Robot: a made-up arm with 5 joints.
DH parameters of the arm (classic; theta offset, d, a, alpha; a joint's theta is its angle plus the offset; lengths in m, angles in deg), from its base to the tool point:
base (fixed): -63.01 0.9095 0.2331 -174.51
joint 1: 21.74 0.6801 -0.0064 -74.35
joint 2: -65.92 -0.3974 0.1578 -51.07
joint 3: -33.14 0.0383 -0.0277 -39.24
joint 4: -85.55 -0.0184 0.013 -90
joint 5: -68.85 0 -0.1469 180
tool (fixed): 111.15 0.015 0 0
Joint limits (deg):
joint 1: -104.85..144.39
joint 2: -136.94..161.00
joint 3: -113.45..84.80
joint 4: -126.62..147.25
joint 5: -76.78..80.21
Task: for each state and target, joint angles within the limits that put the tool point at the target. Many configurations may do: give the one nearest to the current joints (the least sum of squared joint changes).
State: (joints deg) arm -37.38 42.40 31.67 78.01 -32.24
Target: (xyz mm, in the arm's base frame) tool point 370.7 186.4 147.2
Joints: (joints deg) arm -63.58 24.78 39.31 86.03 -36.23
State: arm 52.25 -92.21 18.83 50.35 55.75
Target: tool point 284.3 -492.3 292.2
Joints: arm 72.58 -92.18 37.93 88.99 80.07
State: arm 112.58 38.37 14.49 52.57 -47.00
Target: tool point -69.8 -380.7 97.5
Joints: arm 132.07 25.16 22.23 42.15 -69.23
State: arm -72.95 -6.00 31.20 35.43 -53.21
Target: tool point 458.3 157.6 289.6
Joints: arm -34.31 -0.08 4.79 24.52 1.27
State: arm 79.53 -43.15 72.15 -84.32 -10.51
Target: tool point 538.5 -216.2 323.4
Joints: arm 41.80 -56.62 65.13 -72.76 -44.92
